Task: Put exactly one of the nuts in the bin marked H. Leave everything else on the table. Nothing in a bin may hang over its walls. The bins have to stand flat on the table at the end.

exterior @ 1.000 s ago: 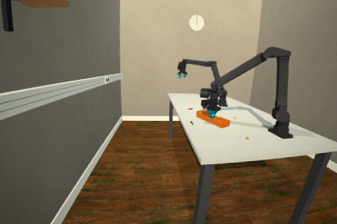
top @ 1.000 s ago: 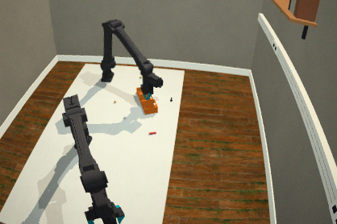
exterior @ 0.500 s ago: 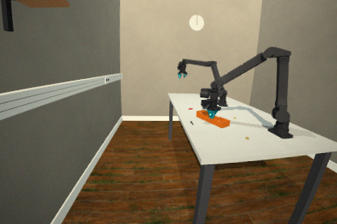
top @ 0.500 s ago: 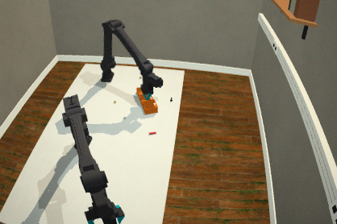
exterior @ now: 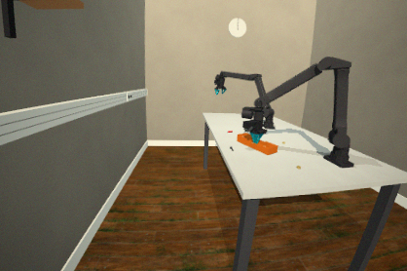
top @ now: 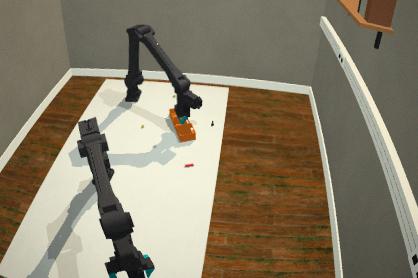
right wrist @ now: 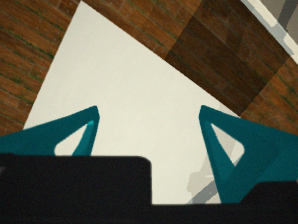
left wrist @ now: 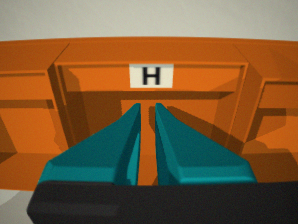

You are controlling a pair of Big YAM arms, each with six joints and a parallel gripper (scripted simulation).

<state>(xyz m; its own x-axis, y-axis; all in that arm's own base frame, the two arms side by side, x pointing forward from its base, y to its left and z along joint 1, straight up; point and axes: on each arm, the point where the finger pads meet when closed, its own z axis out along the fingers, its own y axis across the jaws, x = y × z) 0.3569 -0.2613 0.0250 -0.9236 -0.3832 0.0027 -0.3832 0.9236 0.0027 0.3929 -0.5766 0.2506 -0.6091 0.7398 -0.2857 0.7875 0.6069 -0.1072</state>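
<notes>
The orange bin row lies right at my left hand.
</notes>
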